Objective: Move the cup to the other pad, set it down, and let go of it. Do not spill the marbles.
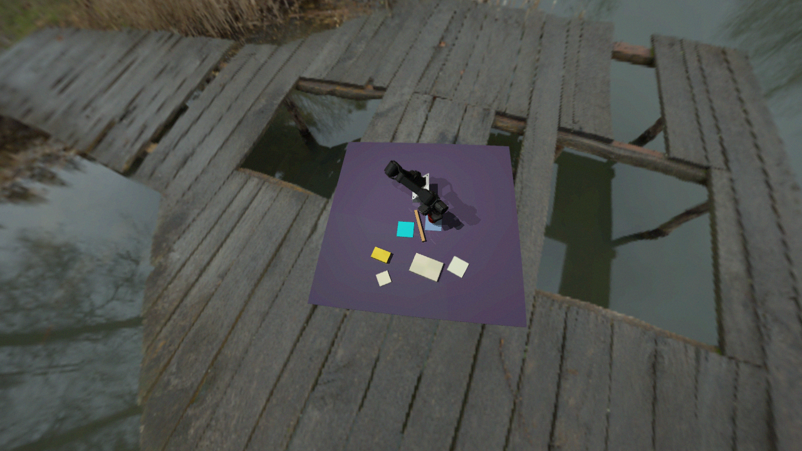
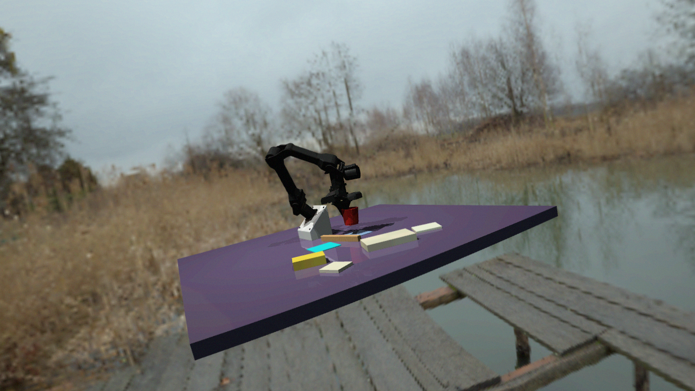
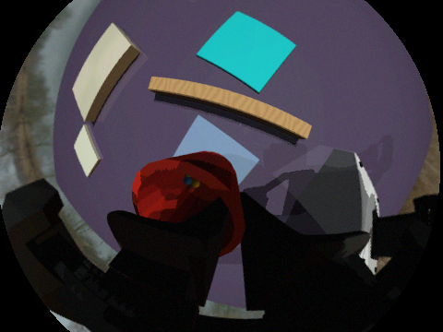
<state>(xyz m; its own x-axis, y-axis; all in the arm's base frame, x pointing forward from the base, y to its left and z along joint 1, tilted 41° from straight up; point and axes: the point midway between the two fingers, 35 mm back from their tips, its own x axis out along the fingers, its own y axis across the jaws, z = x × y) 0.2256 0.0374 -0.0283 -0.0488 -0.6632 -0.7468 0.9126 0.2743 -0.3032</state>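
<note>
The cyan pad is 7 cm ahead of my gripper tip, 17 cm to the right of it and 9 cm below it. Round my gripper tip: pale blue pad: 3 cm ahead, 2 cm to the left, 9 cm below; thin wooden bar: 5 cm ahead, 8 cm to the right, 8 cm below; red cup: 3 cm ahead, 1 cm to the left.
</note>
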